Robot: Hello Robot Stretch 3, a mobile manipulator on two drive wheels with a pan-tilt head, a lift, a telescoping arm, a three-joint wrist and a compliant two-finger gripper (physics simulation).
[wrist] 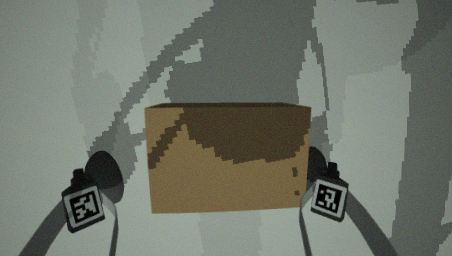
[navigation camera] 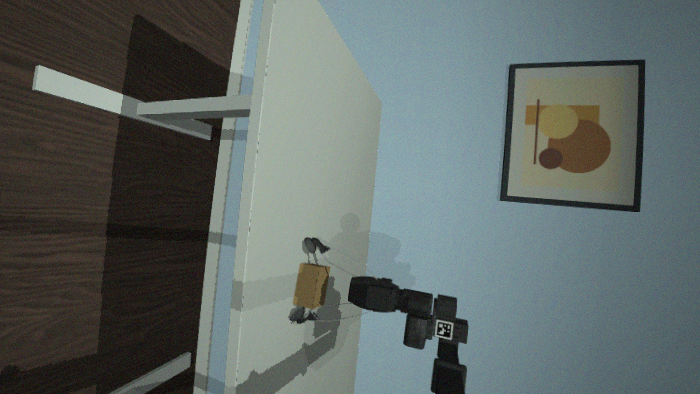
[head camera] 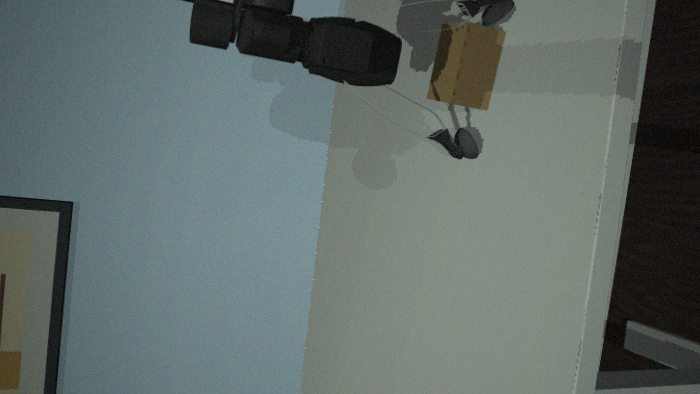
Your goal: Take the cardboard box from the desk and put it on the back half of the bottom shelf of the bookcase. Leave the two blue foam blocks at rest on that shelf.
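Places are measured from the robot's base along level axes (x ahead, y left, z up), in centimetres.
Pixels of known places: gripper, fingertip midpoint: (navigation camera: 298,277) (head camera: 491,81).
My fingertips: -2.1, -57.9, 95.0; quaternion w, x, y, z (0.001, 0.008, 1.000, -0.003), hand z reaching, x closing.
For each thing: its top centre in the pictures, then the offset to it from my fingertips, as dx, dy, dz. "*": a spot on its surface instead. Level surfaces: height alone.
- cardboard box, middle of its top: (head camera: 446,62) (navigation camera: 322,287) -1.2, -2.2, +5.1
- pale desk, its level: dz +0.1
- pale desk leg, surface spot: (navigation camera: 195,106) * +49.1, -7.3, -58.1
The cardboard box (head camera: 477,67) (navigation camera: 311,286) (wrist: 230,180) rests on the pale desk (head camera: 425,260) (navigation camera: 315,130) (wrist: 40,100). My gripper (head camera: 475,76) (navigation camera: 308,280) (wrist: 208,170) is open around it, one finger past each end. In the wrist view the right fingertip is right at the box's right side, and I cannot tell whether it touches. The left fingertip stands apart from the box, with bare desk between. The gripper's dark body is on the wall side of the box. The bookcase, its bottom shelf and the two blue foam blocks do not show in these views.
The desk meets a blue wall (head camera: 200,200) (navigation camera: 450,150) with a framed picture (head camera: 65,300) (navigation camera: 506,130). Its other long edge borders dark wood floor (head camera: 665,200) (navigation camera: 165,200). A pale desk leg (navigation camera: 195,106) stands below that edge, with a foot bar on the floor.
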